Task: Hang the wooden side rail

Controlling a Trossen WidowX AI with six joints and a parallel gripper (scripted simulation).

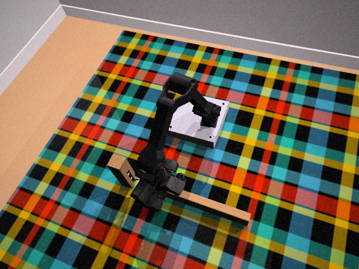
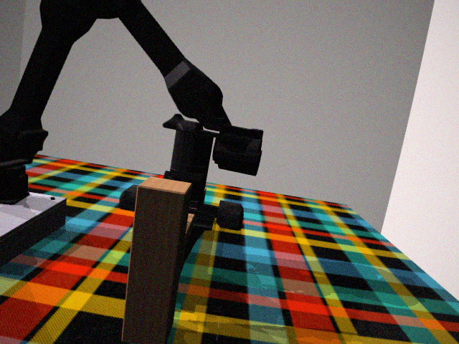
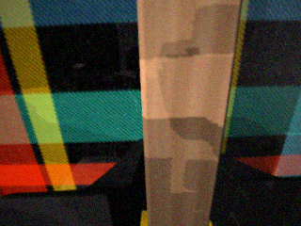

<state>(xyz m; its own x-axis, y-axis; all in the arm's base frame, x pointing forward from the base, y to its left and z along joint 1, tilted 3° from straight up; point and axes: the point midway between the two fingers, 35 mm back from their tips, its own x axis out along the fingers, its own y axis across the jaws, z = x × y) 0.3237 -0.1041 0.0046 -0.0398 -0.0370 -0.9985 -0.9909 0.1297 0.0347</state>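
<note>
Now: the wooden headboard post 20 mm behind my gripper tip, 150 mm to the right of it and 70 mm above it.
</note>
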